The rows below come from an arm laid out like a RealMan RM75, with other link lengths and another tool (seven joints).
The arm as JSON. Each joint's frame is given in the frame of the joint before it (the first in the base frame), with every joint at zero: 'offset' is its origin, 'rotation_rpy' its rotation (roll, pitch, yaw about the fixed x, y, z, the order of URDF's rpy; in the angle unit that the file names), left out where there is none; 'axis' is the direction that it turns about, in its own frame. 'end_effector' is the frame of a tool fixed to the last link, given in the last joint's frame.
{
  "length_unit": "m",
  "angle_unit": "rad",
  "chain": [
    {
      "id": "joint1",
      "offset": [
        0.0,
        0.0,
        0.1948
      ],
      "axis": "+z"
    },
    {
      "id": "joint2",
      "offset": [
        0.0,
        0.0,
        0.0
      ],
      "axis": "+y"
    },
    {
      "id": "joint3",
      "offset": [
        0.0,
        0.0,
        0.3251
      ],
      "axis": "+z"
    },
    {
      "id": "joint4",
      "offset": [
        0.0,
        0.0,
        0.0
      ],
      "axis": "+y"
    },
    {
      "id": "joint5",
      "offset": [
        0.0,
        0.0,
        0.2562
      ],
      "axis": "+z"
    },
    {
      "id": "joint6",
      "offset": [
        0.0,
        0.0,
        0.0
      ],
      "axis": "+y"
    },
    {
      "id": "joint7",
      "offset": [
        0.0,
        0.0,
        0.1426
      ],
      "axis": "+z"
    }
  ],
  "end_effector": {
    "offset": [
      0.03,
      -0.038,
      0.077
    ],
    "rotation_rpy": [
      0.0,
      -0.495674,
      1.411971
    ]
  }
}
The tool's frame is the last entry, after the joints.
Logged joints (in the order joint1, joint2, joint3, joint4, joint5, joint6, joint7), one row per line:
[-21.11, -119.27, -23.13, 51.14, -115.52, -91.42, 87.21]
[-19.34, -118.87, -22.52, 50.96, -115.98, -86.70, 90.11]
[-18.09, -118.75, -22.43, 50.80, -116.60, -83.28, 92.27]
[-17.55, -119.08, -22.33, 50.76, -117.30, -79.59, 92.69]
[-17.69, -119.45, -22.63, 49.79, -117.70, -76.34, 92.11]
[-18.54, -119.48, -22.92, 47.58, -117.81, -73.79, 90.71]
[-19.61, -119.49, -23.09, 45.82, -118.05, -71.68, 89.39]
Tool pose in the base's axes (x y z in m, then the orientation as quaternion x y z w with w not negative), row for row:
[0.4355, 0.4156, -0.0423, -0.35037, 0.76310, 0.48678, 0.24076]
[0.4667, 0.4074, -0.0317, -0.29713, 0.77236, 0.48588, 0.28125]
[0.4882, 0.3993, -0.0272, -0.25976, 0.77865, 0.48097, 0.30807]
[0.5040, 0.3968, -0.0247, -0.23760, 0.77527, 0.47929, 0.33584]
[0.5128, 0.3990, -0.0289, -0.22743, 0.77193, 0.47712, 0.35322]
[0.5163, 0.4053, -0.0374, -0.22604, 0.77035, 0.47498, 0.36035]
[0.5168, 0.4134, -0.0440, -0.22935, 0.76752, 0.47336, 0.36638]
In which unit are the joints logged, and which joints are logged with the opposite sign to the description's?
The joints are logged in degrees. Opposite sign: joint1, joint2, joint4.
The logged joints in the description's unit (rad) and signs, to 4 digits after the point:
[0.3684, 2.0817, -0.4037, -0.8926, -2.0162, -1.5956, 1.5221]
[0.3375, 2.0747, -0.3930, -0.8894, -2.0242, -1.5132, 1.5727]
[0.3157, 2.0726, -0.3915, -0.8866, -2.0351, -1.4535, 1.6104]
[0.3063, 2.0783, -0.3897, -0.8859, -2.0473, -1.3891, 1.6177]
[0.3087, 2.0848, -0.3950, -0.8690, -2.0543, -1.3324, 1.6076]
[0.3236, 2.0853, -0.4000, -0.8304, -2.0562, -1.2879, 1.5832]
[0.3423, 2.0855, -0.4030, -0.7997, -2.0604, -1.2511, 1.5601]

